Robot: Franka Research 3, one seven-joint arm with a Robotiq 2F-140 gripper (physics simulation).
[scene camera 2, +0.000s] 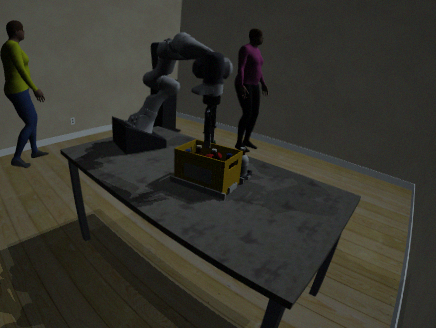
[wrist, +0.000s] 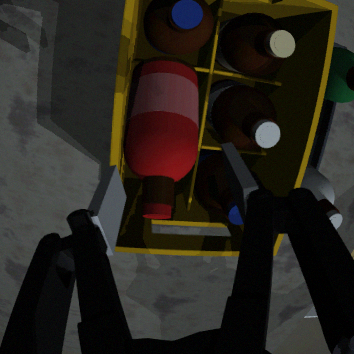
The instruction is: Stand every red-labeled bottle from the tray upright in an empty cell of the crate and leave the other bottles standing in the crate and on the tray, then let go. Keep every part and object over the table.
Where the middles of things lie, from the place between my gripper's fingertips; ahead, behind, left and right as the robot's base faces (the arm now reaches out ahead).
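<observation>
The red-labeled bottle (wrist: pixel 160 142) is here, and my gripper is 1 cm past it and 10 cm above it. I see the white-capped bottle (wrist: pixel 239 113) as well, which is 9 cm to the left of my hand, 3 cm behind it and 13 cm below it. Then there is the cream-capped bottle (wrist: pixel 253 44): 13 cm below my hand, 12 cm behind it and 8 cm to the left.
</observation>
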